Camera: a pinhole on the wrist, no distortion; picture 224 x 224 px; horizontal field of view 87.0 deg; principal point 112.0 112.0 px. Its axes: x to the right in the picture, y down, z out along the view. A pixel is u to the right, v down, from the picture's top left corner.
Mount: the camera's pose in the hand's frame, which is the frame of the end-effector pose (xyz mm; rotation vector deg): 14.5 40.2 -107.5 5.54 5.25 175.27
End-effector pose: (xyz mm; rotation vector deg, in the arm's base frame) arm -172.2 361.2 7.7 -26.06 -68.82 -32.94
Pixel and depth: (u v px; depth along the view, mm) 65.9 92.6 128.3
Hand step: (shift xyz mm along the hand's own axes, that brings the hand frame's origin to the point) 74.4 64.4 16.0
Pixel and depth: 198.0 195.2 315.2
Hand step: -210.6 -144.2 234.3
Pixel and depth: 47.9 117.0 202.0
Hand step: 136.2 34.3 87.6
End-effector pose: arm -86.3 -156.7 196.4 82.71 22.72 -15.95
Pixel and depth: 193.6 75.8 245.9
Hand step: -132.7 143.1 143.1
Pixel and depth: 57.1 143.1 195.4
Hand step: 113.7 -7.3 84.9
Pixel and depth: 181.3 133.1 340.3
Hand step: -166.8 15.4 247.4
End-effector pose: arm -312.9 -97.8 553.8 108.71 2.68 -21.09
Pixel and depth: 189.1 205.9 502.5
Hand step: -310.2 -302.2 437.9
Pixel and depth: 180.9 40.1 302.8
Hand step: -127.2 255.5 193.4
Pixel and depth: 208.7 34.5 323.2
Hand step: -211.3 291.4 217.3
